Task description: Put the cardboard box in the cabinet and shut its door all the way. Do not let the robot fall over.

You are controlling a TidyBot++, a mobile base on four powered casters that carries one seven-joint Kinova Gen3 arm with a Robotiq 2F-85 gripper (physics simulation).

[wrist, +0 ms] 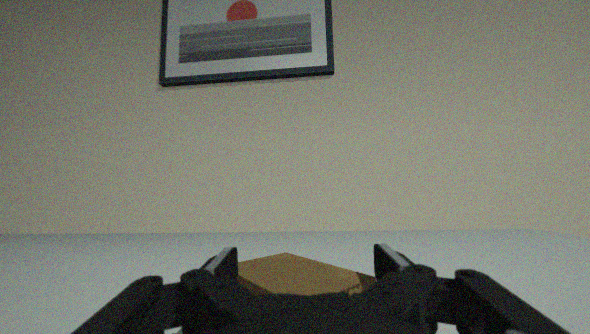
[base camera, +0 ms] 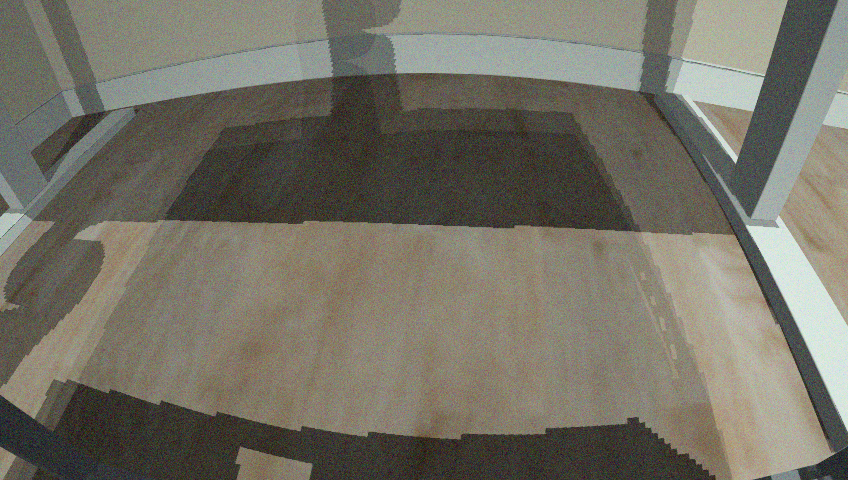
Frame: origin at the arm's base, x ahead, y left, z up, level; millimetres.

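Where they show: gripper, fingertip midpoint: (wrist: 305, 260).
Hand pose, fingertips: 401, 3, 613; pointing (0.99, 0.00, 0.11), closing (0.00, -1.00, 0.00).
After its pixels a point has its place, as x, y, z.
The brown cardboard box (wrist: 300, 274) @(405, 7, 603) sits on a pale table top (wrist: 100, 260) @(650, 337, 553) in the wrist view. Its top face shows between the two fingers, and its lower part is hidden behind the gripper's dark body. My gripper (wrist: 305, 260) @(401, 3, 613) is open, with one fingertip to the left and one to the right of the box's top. It is not closed on the box. The cabinet and its door do not show in either view.
A framed picture (wrist: 247, 77) @(950, 159, 1009) hangs on the beige wall (wrist: 425, 150) @(932, -346, 768) behind the table. In the base camera view, a pale table leg (base camera: 784, 118) @(500, -397, -227) and floor-level rail (base camera: 800, 279) stand at the right, with another rail (base camera: 83, 157) @(732, 771, -380) at the left. A white baseboard (base camera: 505, 54) @(938, -103, -349) runs along the back.
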